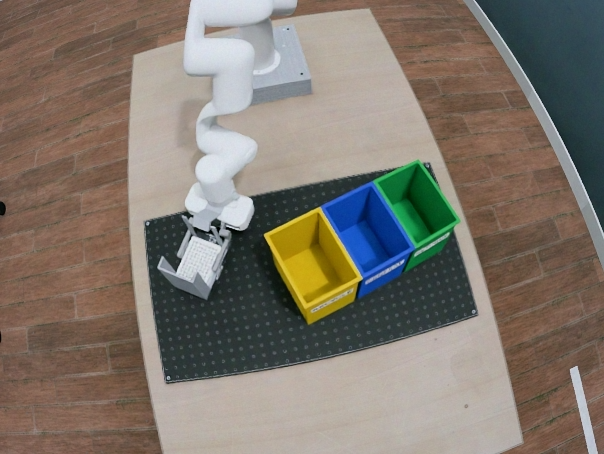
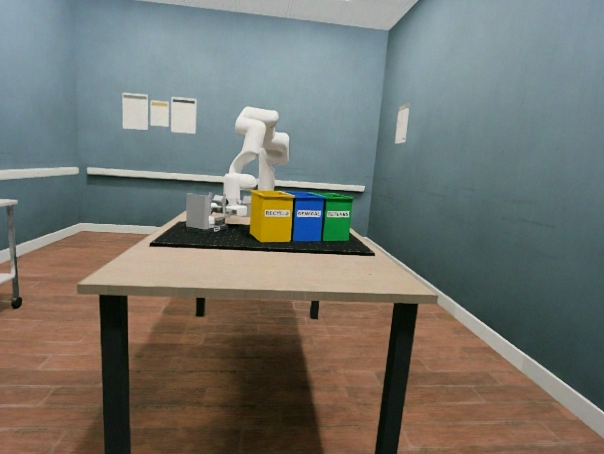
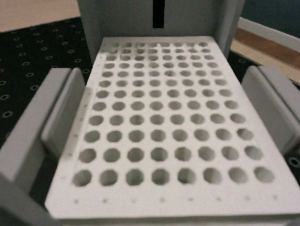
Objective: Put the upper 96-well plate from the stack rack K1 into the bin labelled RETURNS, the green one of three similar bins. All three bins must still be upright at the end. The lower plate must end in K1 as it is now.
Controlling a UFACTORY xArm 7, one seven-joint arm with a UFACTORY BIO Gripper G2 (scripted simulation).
green returns bin: image 1; image 2; not seen in image 3 (out of frame)
same spot on green returns bin: (image 2: pixel 337 209) = (image 1: pixel 431 242)
